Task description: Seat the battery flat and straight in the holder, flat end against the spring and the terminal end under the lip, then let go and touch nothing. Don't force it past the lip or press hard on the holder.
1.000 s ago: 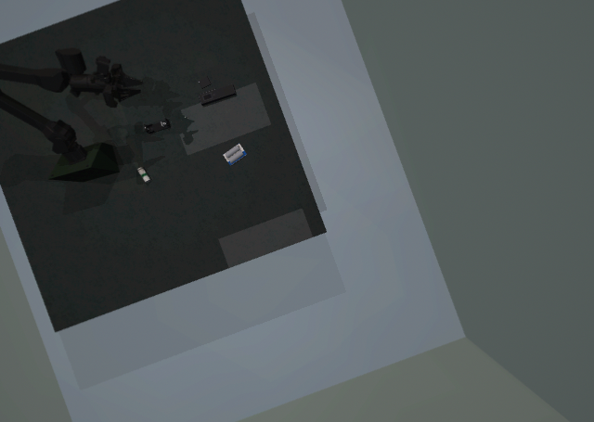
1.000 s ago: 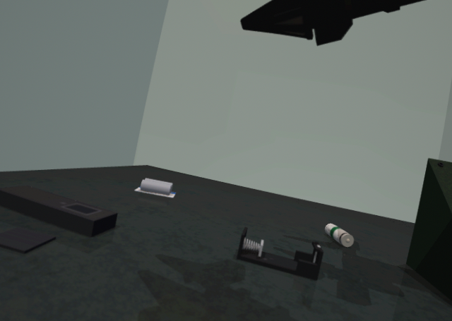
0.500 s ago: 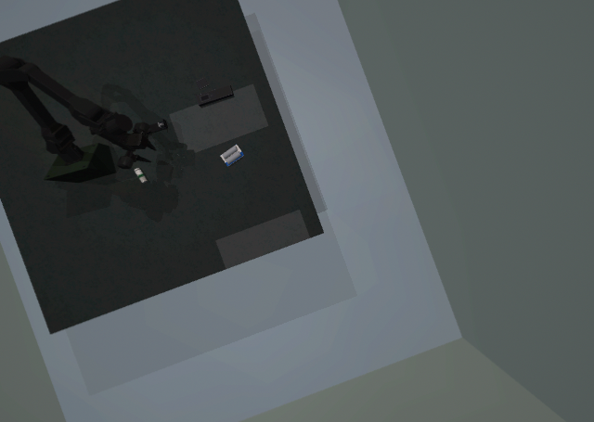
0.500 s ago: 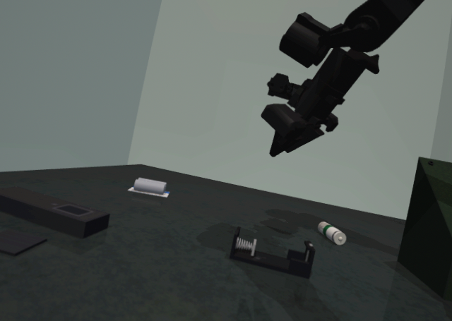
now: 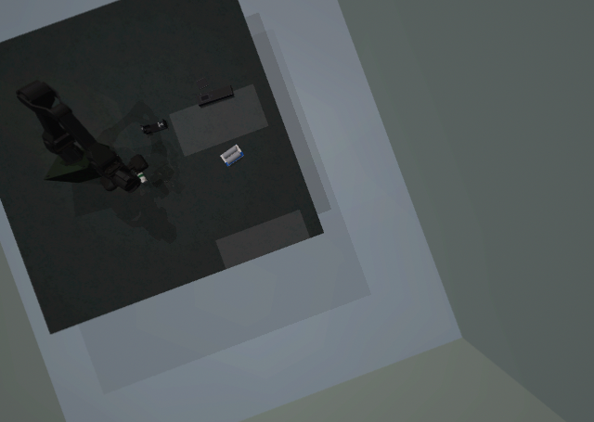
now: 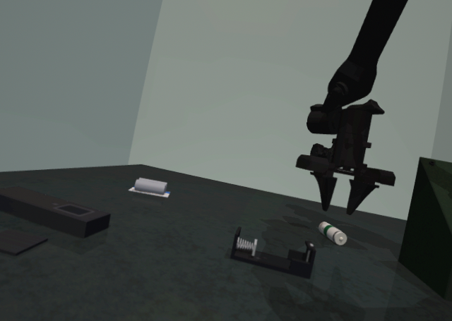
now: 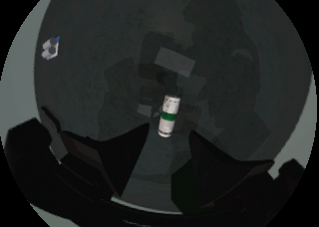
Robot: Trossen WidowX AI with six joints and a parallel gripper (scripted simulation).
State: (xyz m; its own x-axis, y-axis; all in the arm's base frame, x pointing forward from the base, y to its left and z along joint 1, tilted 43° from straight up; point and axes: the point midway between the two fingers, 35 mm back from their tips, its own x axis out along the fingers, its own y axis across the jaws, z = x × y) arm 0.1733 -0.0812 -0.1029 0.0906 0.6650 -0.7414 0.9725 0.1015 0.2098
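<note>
Now: the battery 4 cm below my gripper tip. The rest, counted from my gripper tip: flat dark plate 40 cm ahead, 29 cm to the left, 5 cm below; then long black box 43 cm ahead, 22 cm to the left, 4 cm below; then card 41 cm ahead, 6 cm to the right, 4 cm below.
</note>
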